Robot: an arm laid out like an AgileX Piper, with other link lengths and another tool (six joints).
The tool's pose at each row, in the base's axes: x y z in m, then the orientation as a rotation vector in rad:
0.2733 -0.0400 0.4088 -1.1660 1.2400 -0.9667
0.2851 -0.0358 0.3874 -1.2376 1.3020 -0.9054
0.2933 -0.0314 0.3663 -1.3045 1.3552 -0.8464
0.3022 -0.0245 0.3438 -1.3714 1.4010 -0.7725
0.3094 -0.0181 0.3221 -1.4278 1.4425 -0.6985
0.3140 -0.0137 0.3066 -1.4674 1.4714 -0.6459
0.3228 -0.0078 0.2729 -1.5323 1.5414 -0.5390
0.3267 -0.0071 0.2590 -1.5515 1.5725 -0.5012
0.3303 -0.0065 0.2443 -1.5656 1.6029 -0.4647
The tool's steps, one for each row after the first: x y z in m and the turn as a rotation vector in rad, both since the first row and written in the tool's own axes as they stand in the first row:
0.0011 0.0210 0.0131 -0.0991 -0.0028 0.0087
0.0015 0.0420 0.0226 -0.1900 -0.0075 0.0149
-0.0001 0.0648 0.0332 -0.2822 -0.0235 0.0262
-0.0016 0.0868 0.0420 -0.3661 -0.0392 0.0415
-0.0026 0.1025 0.0478 -0.4255 -0.0496 0.0516
-0.0013 0.1361 0.0586 -0.5432 -0.0583 0.0816
0.0010 0.1496 0.0631 -0.5860 -0.0555 0.0949
0.0035 0.1640 0.0674 -0.6249 -0.0519 0.1103

